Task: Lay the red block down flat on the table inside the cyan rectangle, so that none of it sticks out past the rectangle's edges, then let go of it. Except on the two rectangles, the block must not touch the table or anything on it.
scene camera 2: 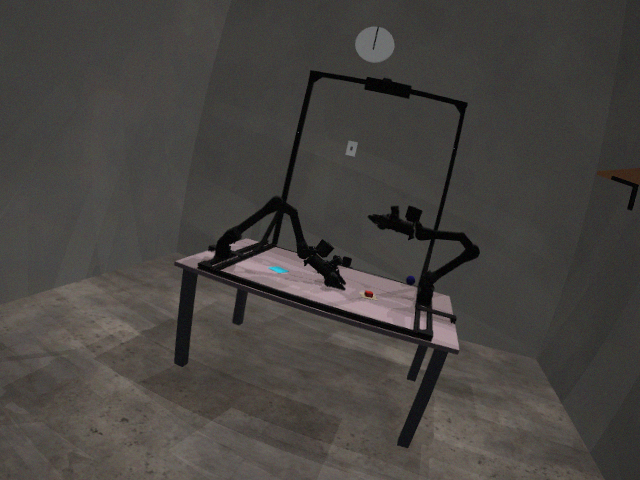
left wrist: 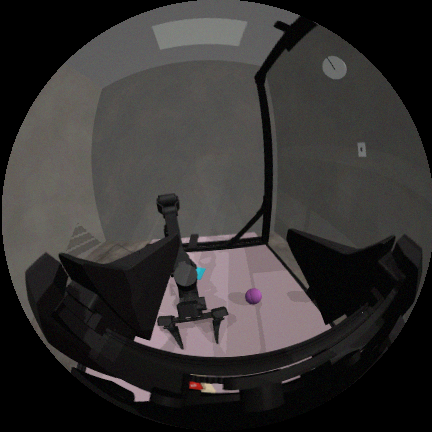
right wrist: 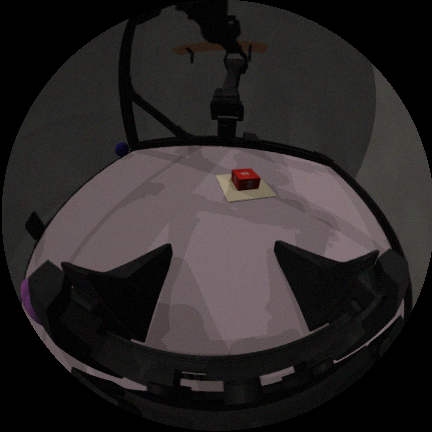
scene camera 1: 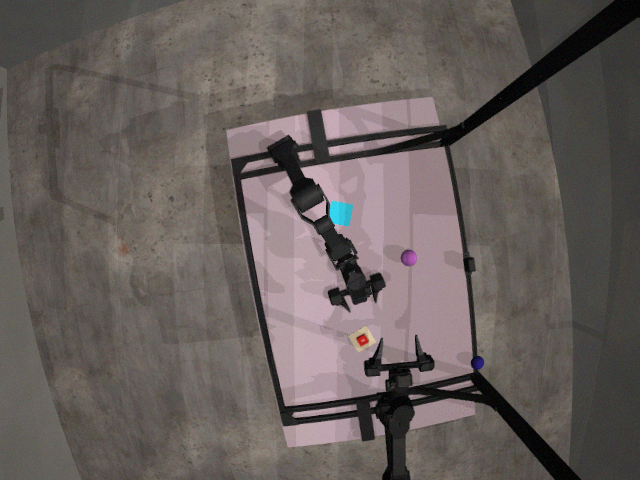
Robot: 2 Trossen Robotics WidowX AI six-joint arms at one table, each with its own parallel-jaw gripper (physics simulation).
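Seen in the pictures: left gripper, fingertip midpoint: (scene camera 2: 370,215) (left wrist: 234,236) (scene camera 1: 399,336); right gripper, fingertip midpoint: (scene camera 2: 345,286) (left wrist: 199,346) (right wrist: 223,247) (scene camera 1: 362,307); left arm's base, link origin: (scene camera 2: 423,304) (right wrist: 225,138) (scene camera 1: 385,401); right arm's base, link origin: (scene camera 2: 221,257) (scene camera 1: 285,152).
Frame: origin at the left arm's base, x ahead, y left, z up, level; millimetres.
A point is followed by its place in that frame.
Note:
The red block (scene camera 1: 362,339) {x 253, y 81, z 0 mm} (scene camera 2: 368,293) {x 248, y 96, z -2 mm} (left wrist: 195,385) {x 249, y 73, z 0 mm} (right wrist: 245,179) {x 266, y 82, z -1 mm} lies flat on the cream rectangle (scene camera 1: 366,331) {x 277, y 65, z -18 mm} (right wrist: 235,196) {x 285, y 73, z -18 mm}. The cyan rectangle (scene camera 1: 341,213) {x 685, y 133, z -18 mm} (scene camera 2: 278,269) {x 685, y 136, z -18 mm} (left wrist: 200,273) {x 676, y 110, z -18 mm} is bare, beside the right arm in scene camera 1; it does not show in the right wrist view. My right gripper (scene camera 1: 362,306) {x 365, y 76, z -12 mm} (scene camera 2: 341,286) {x 365, y 76, z -12 mm} (left wrist: 199,346) {x 365, y 76, z -12 mm} (right wrist: 223,247) {x 365, y 76, z -12 mm} is open and empty, low over the table, its fingers pointing toward the block but short of it. My left gripper (scene camera 1: 399,337) {x 350, y 1, z 326 mm} (scene camera 2: 370,217) {x 350, y 1, z 326 mm} (left wrist: 234,236) {x 350, y 1, z 326 mm} is open and empty, high above the table, right of the block in scene camera 1.
A purple ball (scene camera 1: 408,257) {x 531, y -78, z 35 mm} (left wrist: 253,296) {x 509, y -80, z 29 mm} (right wrist: 30,300) is right of the right gripper in scene camera 1. A blue ball (scene camera 1: 477,362) {x 130, y -339, z 28 mm} (scene camera 2: 410,280) {x 118, y -324, z 11 mm} (right wrist: 121,148) {x 134, y -327, z 11 mm} is at the table's edge. Black frame bars (scene camera 1: 252,279) {x 480, y 443, z 0 mm} run along the table (scene camera 1: 434,310) {x 332, y -180, z -19 mm}, with tall posts (scene camera 2: 296,139) {x 913, y -227, z 609 mm}.

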